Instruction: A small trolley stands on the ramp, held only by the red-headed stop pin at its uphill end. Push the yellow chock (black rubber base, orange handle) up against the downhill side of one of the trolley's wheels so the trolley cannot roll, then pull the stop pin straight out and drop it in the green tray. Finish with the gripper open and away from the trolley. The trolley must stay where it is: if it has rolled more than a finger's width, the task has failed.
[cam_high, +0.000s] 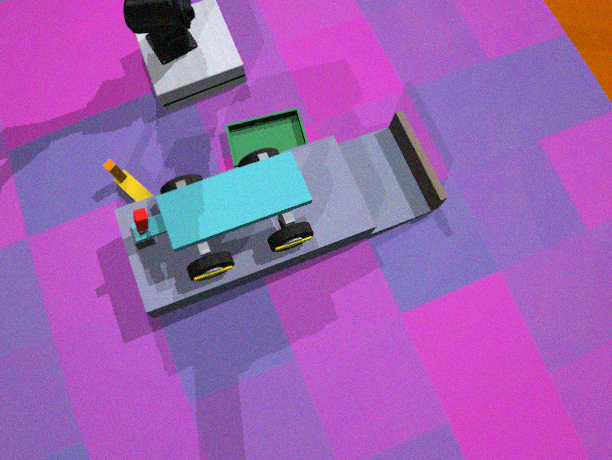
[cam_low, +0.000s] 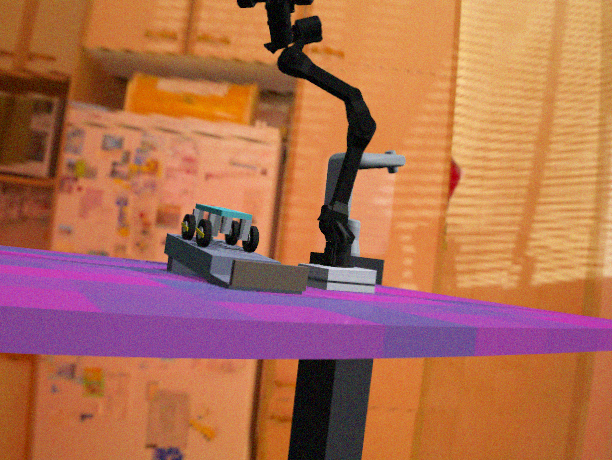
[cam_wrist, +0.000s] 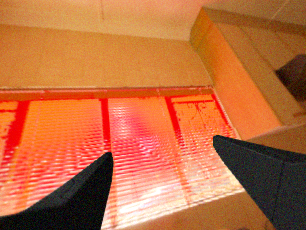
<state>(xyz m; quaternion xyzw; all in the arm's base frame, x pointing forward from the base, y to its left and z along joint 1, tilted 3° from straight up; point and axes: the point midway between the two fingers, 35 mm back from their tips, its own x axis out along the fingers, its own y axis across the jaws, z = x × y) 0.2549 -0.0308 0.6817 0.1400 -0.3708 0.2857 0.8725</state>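
My gripper tip is now 15 cm past the yellow chock, 17 cm to the left of it and 73 cm above it. The rest, counted from my gripper tip: trolley 1 cm ahead, 5 cm to the right, 63 cm below; red-headed stop pin 3 cm behind, 16 cm to the right, 62 cm below; grey ramp 1 cm ahead, 5 cm to the right, 70 cm below.
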